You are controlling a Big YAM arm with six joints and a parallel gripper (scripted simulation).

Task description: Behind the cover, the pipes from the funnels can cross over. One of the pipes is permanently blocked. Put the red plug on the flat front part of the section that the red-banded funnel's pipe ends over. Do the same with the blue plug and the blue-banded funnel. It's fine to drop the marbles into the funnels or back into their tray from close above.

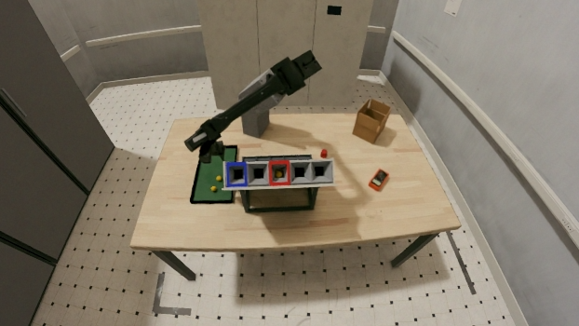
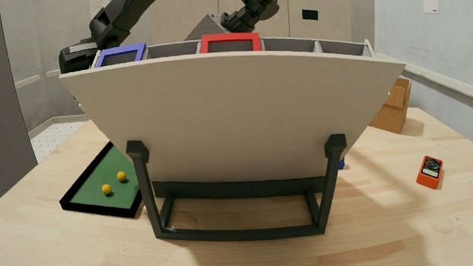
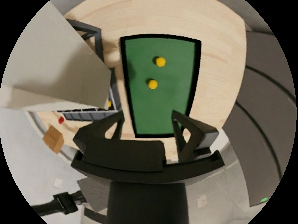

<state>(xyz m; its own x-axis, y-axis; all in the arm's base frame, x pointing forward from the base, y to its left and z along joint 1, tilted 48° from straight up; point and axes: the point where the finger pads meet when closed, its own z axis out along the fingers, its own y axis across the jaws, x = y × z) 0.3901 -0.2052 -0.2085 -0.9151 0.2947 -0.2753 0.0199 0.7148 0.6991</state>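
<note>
My hand is 5 cm past the green tray, 4 cm to the left of it and 15 cm above it. The rest, counted from my hand: stand leg (19 cm ahead, 14 cm to the left, 6 cm below); then pale cover (8 cm ahead, 29 cm to the left, 5 cm above); then blue plug (5 cm behind, 55 cm to the left, 14 cm below).
</note>
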